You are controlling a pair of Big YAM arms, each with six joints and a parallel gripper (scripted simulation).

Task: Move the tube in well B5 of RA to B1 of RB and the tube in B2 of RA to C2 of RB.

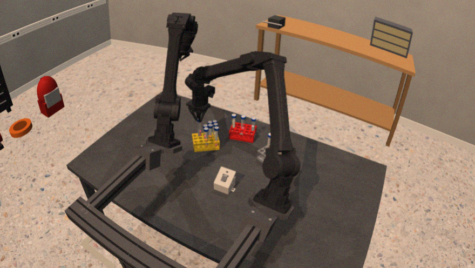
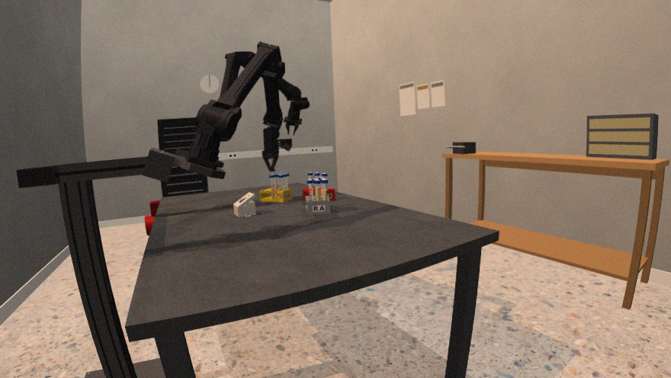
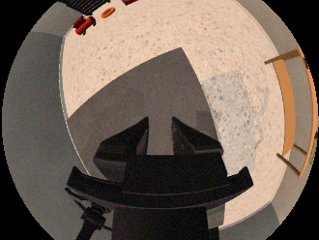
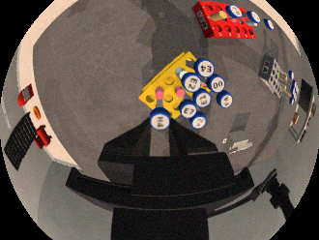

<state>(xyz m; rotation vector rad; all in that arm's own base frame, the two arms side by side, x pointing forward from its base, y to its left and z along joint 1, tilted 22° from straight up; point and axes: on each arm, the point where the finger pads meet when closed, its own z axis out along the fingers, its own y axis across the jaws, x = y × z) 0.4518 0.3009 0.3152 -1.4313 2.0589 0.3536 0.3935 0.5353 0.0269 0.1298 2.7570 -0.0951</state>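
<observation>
The red rack is 19 cm ahead of my right hand, 13 cm to the right of it and 12 cm below it.
</observation>
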